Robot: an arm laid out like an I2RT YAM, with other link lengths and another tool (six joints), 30 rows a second.
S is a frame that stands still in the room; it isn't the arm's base.
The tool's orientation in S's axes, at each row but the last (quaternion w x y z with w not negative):
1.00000 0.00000 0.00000 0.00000
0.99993 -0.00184 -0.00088 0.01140
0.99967 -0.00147 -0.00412 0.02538
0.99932 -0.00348 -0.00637 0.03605
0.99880 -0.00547 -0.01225 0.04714
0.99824 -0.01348 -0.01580 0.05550
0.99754 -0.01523 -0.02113 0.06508
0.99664 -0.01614 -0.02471 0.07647
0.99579 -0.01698 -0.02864 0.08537
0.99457 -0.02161 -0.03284 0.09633
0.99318 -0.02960 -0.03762 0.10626
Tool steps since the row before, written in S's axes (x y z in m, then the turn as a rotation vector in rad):
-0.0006 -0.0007 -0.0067 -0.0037 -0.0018 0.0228
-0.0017 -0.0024 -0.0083 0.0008 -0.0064 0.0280
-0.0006 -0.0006 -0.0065 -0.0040 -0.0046 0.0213
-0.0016 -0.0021 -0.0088 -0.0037 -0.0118 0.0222
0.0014 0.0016 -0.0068 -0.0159 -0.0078 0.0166
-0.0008 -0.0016 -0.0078 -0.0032 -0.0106 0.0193
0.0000 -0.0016 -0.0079 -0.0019 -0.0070 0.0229
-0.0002 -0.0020 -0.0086 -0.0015 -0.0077 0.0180
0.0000 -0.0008 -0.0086 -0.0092 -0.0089 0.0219
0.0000 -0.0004 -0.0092 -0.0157 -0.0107 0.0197
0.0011 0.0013 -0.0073 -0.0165 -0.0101 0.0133
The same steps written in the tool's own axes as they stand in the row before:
-0.0006 -0.0007 -0.0067 -0.0037 -0.0018 0.0228
-0.0018 -0.0023 -0.0083 0.0007 -0.0065 0.0280
-0.0007 -0.0005 -0.0065 -0.0041 -0.0045 0.0213
-0.0019 -0.0019 -0.0088 -0.0043 -0.0117 0.0222
0.0014 0.0015 -0.0068 -0.0162 -0.0065 0.0169
-0.0012 -0.0013 -0.0078 -0.0038 -0.0107 0.0191
-0.0005 -0.0013 -0.0079 -0.0019 -0.0075 0.0228
-0.0009 -0.0016 -0.0086 -0.0018 -0.0080 0.0178
-0.0006 -0.0005 -0.0086 -0.0094 -0.0081 0.0221
-0.0006 0.0001 -0.0092 -0.0162 -0.0085 0.0203
0.0008 0.0015 -0.0073 -0.0173 -0.0073 0.0141

